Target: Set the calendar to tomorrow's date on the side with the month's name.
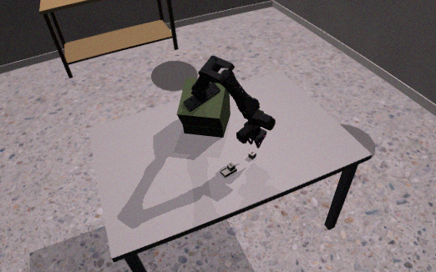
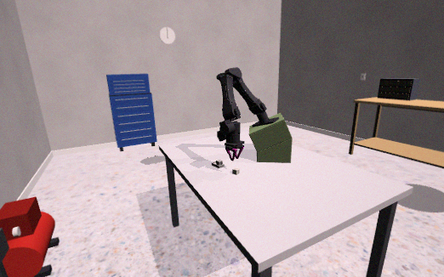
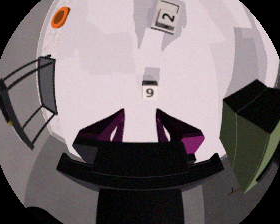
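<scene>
The white cube is 10 mm behind my hand and 80 mm below it. The rest, counted from my hand: calendar tray (10 mm behind, 160 mm to the right, 90 mm below).
</scene>
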